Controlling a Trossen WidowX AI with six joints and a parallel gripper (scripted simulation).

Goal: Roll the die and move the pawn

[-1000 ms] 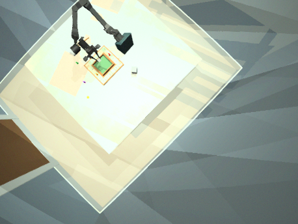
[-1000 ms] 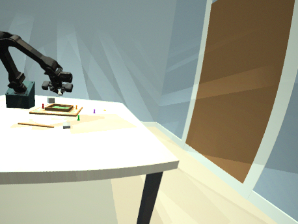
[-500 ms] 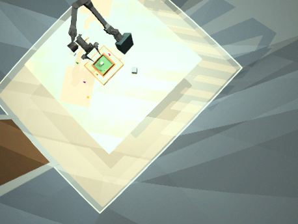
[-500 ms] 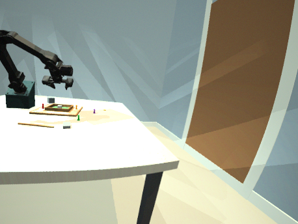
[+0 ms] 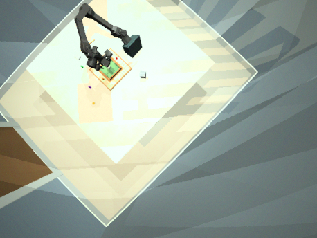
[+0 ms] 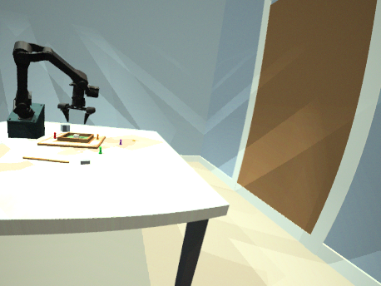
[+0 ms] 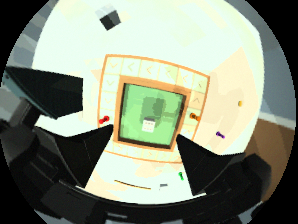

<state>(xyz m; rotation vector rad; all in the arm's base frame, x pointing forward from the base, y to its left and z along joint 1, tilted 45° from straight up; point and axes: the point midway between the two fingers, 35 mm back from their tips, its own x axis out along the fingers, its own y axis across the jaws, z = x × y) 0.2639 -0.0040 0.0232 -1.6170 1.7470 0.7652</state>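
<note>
Now: gripper tip 120 mm short of the orange pawn, 80 mm above it and 10 mm to the right of it. Round my gripper tip: red pawn (110 mm behind, 80 mm below, 20 mm to the right); white die (80 mm below, 20 mm to the right, 10 mm ahead); green tray (100 mm below, 10 mm ahead).
</note>
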